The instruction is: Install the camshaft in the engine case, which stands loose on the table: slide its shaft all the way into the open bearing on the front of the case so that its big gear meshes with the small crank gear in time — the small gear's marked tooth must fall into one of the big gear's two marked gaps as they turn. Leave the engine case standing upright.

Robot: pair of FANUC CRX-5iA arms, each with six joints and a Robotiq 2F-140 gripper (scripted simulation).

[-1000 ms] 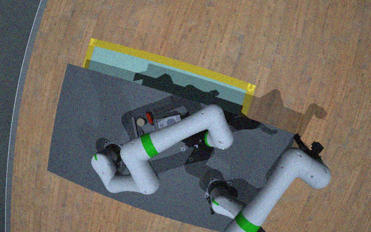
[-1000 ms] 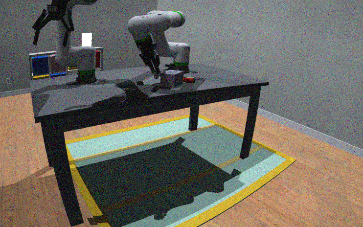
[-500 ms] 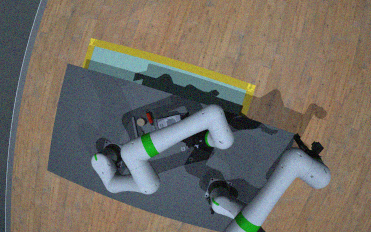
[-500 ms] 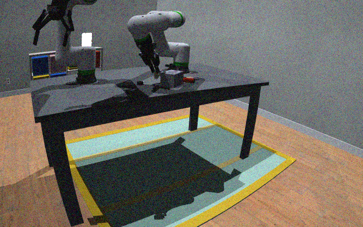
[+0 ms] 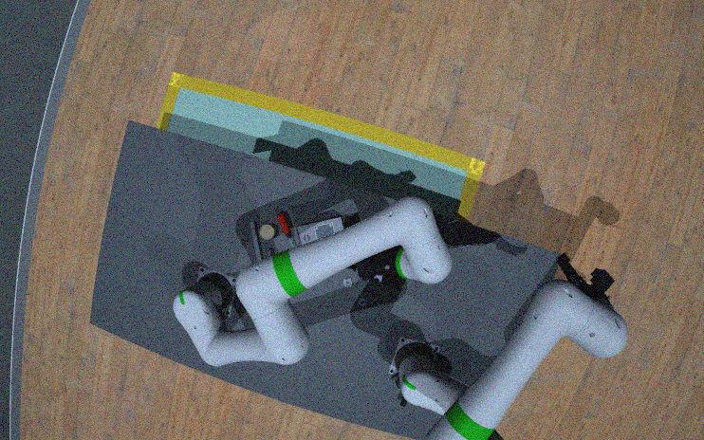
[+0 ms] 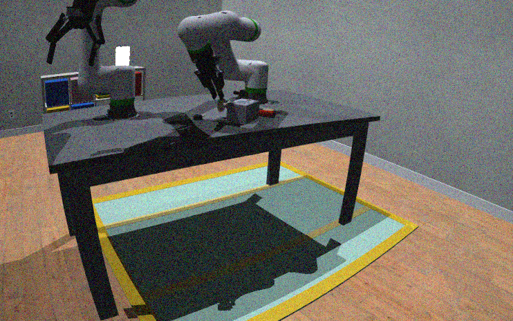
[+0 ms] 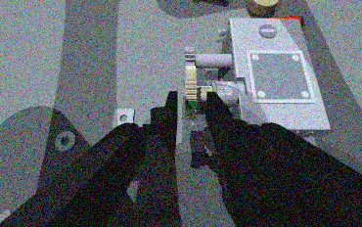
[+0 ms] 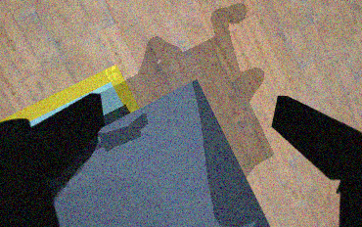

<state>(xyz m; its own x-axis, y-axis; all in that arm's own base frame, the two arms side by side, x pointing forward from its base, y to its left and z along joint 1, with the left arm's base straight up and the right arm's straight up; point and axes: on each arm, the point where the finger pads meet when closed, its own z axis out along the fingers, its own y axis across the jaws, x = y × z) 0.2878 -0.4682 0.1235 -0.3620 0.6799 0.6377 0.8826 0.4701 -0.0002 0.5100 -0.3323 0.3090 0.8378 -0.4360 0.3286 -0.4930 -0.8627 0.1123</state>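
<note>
The crank gear lies 80 mm to the left of my left hand, 60 mm below it and 50 mm behind it. Round my left hand: red-handled screwdriver 240 mm to the left, 110 mm below; then dark round part 110 mm below, 70 mm to the right, 50 mm behind; then square plate 120 mm below, 100 mm behind, 20 mm to the right.
</note>
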